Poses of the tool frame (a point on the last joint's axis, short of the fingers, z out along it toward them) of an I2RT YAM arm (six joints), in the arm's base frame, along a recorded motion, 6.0 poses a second.
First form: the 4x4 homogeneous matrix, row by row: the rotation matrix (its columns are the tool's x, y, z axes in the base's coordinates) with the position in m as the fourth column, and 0 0 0 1 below. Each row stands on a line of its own.
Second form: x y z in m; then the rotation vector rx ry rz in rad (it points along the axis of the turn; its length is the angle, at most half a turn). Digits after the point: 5 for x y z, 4 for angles.
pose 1, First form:
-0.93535, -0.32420, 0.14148, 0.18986
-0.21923, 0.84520, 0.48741, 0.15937
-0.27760, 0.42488, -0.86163, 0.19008
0, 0, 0, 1
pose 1, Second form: 0.18986, 0.15937, 0.19008, -0.4185, 2.8048, 0.7025
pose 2, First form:
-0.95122, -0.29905, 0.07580, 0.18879
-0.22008, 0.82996, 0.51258, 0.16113
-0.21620, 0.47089, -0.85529, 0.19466
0, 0, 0, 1
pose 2, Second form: 0.18879, 0.16113, 0.19466, -0.4080, 2.8577, 0.7728
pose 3, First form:
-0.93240, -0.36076, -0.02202, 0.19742
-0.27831, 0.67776, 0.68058, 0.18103
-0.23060, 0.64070, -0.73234, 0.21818
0, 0, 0, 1
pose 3, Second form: 0.19742, 0.18103, 0.21818, -0.5300, 2.7720, 1.0958
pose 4, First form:
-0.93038, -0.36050, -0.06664, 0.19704
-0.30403, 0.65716, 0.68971, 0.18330
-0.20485, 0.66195, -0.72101, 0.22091
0, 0, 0, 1
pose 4, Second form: 0.19704, 0.18330, 0.22091, -0.5604, 2.7901, 1.1398
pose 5, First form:
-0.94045, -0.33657, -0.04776, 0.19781
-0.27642, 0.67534, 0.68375, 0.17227
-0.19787, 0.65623, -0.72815, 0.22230
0, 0, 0, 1
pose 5, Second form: 0.19781, 0.17227, 0.22230, -0.5132, 2.7997, 1.1219
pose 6, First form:
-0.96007, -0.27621, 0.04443, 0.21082
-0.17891, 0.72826, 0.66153, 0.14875
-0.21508, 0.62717, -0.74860, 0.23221
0, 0, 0, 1
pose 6, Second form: 0.21082, 0.14875, 0.23221, -0.3693, 2.7891, 1.0458
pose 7, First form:
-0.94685, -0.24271, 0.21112, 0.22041
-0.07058, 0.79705, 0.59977, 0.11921
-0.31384, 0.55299, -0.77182, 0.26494
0, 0, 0, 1
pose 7, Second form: 0.22041, 0.11921, 0.26494, -0.2414, 2.7086, 0.8881
